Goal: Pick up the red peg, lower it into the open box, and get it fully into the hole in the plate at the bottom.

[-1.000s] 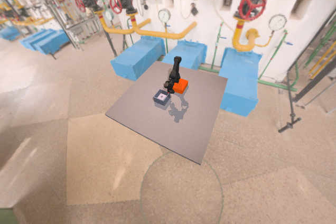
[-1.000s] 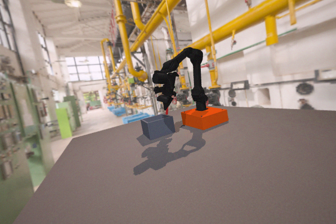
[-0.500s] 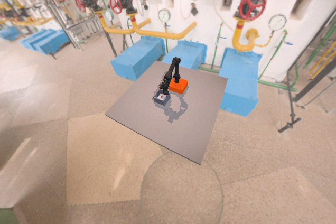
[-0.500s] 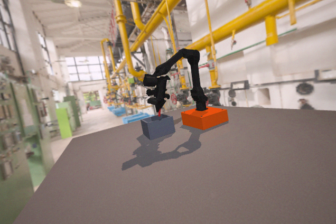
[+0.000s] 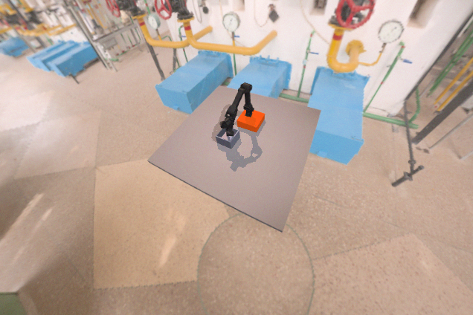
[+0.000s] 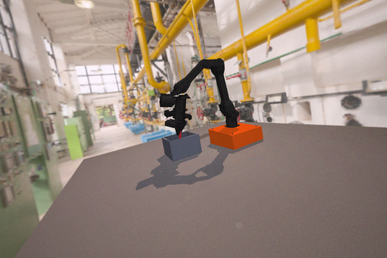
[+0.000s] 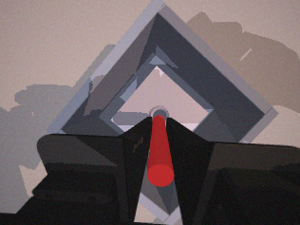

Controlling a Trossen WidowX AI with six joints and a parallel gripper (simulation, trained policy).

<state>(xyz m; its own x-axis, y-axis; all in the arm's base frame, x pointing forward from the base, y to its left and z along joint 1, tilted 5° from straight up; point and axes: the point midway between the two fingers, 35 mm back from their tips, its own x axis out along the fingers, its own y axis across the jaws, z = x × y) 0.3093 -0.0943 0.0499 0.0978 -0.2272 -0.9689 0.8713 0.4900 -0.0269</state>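
Right now my gripper tip is 10 mm to the right of the red peg and 10 mm below it. The rest, counted from my gripper tip: pale plate (60 mm below, 10 mm behind); then grey box (80 mm below, 10 mm behind).
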